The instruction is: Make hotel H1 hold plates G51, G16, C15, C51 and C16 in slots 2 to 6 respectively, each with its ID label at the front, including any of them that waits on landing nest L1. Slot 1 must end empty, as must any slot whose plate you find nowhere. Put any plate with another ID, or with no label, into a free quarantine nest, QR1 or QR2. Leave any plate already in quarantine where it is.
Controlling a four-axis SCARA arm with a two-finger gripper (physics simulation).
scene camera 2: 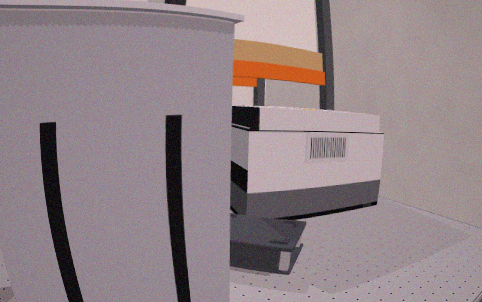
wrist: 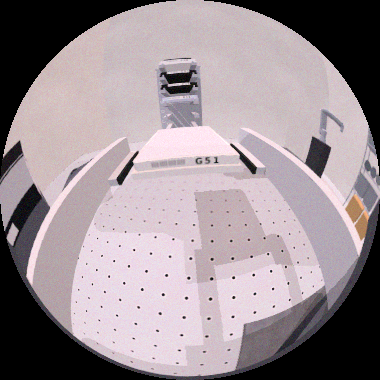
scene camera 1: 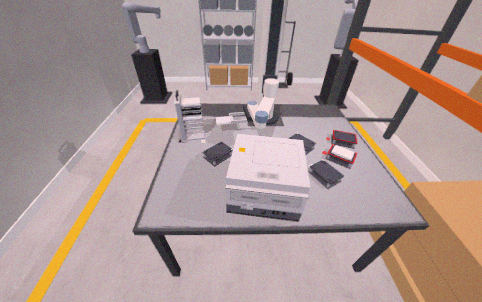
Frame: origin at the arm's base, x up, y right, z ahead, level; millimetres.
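Seen in the pictures: gripper, fingertip midpoint: [wrist: 183, 138] [scene camera 1: 229, 118].
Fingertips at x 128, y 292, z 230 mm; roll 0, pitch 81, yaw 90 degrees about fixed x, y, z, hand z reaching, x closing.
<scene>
Offsets run from my fingertips to a thing's top centre. "pt": to the spot under its first point.
My gripper [wrist: 183, 138] is shut on the white plate G51 @[dx -7, dy +38, dz +6 mm] [wrist: 180, 144] [scene camera 1: 224, 120], holding it level by its sides; its G51 label faces the wrist camera. Hotel H1 [wrist: 161, 107] [scene camera 1: 182, 120] stands beyond the plate in the wrist view, apart from it. Its upper part holds a light top plate @[dx +162, dy +264, dz +44 mm] [wrist: 179, 65], two black plates @[dx +127, dy +264, dz +44 mm] [wrist: 178, 77] @[dx +91, dy +264, dz +44 mm] [wrist: 178, 89] and a light plate @[dx +56, dy +264, dz +44 mm] [wrist: 180, 99] below them. Their labels are too small to read. The lowest levels look empty. In scene camera 1, a white plate @[dx -51, dy -750, dz +324 mm] [scene camera 1: 343, 152] sits in the nearer of two red-rimmed nests.
The other red-rimmed nest @[dx -60, dy -848, dz +135 mm] [scene camera 1: 344, 137] looks dark inside. Dark nests @[pt dx -65, dy +69, dz +325 mm] [scene camera 1: 218, 153] @[pt dx -65, dy -578, dz +505 mm] [scene camera 1: 326, 173] @[pt dx -66, dy -517, dz +207 mm] [scene camera 1: 303, 142] flank a large white instrument @[dx +126, dy -204, dz +568 mm] [scene camera 1: 267, 165] [scene camera 2: 315, 170]. A dark nest @[pt dx -111, dy +101, dz +309 mm] [scene camera 2: 265, 255] and a big grey panel @[pt dx +112, dy +357, dz +62 mm] [scene camera 2: 115, 150] show in scene camera 2.
</scene>
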